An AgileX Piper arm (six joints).
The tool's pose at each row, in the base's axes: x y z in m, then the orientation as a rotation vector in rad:
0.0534 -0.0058 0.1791 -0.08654 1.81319 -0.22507
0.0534 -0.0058 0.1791 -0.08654 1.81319 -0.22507
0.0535 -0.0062 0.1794 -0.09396 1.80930 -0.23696
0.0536 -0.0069 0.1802 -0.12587 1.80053 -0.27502
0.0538 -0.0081 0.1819 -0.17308 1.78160 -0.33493
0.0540 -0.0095 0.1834 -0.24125 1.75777 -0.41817
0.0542 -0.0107 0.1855 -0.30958 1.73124 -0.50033
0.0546 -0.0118 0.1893 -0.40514 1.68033 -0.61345
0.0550 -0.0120 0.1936 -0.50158 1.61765 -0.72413
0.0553 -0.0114 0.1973 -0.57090 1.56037 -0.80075
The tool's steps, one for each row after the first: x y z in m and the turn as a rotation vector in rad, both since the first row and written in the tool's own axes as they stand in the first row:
0.0000 0.0000 0.0000 0.00000 0.00000 0.00000
-0.0002 -0.0004 0.0001 0.00454 -0.00322 -0.01135
-0.0009 -0.0013 0.0001 0.01435 -0.00998 -0.05341
-0.0024 -0.0028 0.0000 0.03192 -0.02426 -0.11773
-0.0036 -0.0044 0.0000 0.05460 -0.03914 -0.20940
-0.0054 -0.0060 -0.0002 0.07666 -0.05375 -0.30115
-0.0089 -0.0078 -0.0006 0.10779 -0.08283 -0.42995
-0.0131 -0.0089 -0.0012 0.13811 -0.11765 -0.56018
-0.0168 -0.0090 -0.0019 0.15944 -0.15129 -0.65425

